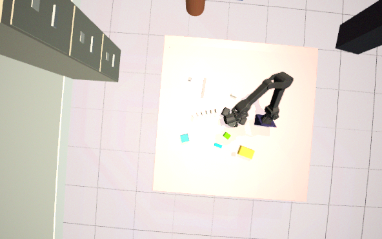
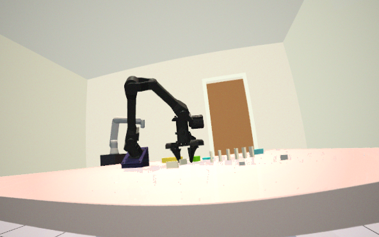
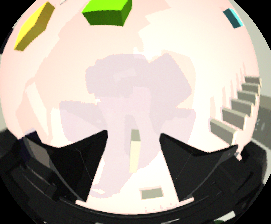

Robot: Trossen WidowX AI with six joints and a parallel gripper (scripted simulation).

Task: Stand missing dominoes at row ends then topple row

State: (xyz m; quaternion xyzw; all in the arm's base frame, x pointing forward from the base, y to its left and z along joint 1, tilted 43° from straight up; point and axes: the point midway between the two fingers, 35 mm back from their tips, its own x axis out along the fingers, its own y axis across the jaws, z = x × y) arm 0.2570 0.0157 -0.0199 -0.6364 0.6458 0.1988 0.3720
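Right now the green block is 1 cm behind my gripper tip, 16 cm to the left of it and 1 cm above it. The rest, counted from my gripper tip: small cyan block (4 cm ahead, 25 cm to the left); then thin strip (27 cm ahead, 18 cm to the right); then yellow block (19 cm behind, 25 cm to the left, 1 cm above).
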